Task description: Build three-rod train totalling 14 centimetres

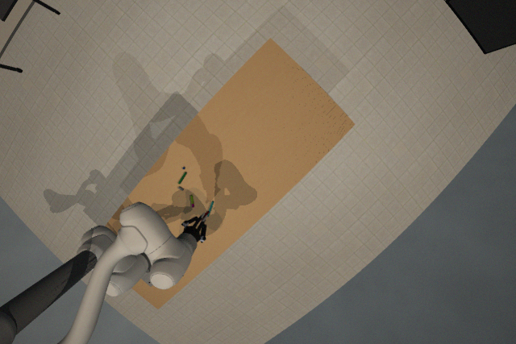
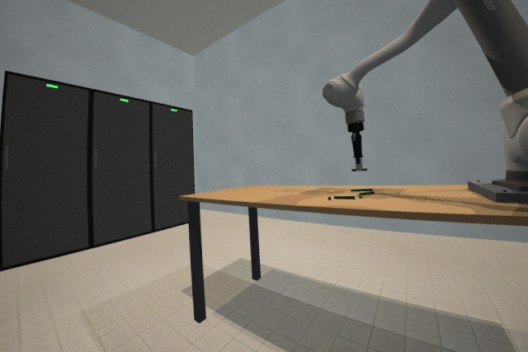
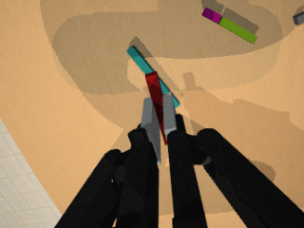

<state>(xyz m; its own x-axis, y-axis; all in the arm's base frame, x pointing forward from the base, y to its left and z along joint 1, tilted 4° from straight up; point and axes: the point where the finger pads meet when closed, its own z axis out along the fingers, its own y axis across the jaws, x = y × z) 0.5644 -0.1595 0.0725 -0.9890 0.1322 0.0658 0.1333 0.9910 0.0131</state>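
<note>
Right now the grey rod is 20 cm to the left of my hand, 13 cm below it and 1 cm behind it. Round my hand: turquoise rod (13 cm below, 1 cm to the right); then magenta rod (13 cm below, 9 cm to the left, 5 cm behind); then red rod (3 cm below).
</note>
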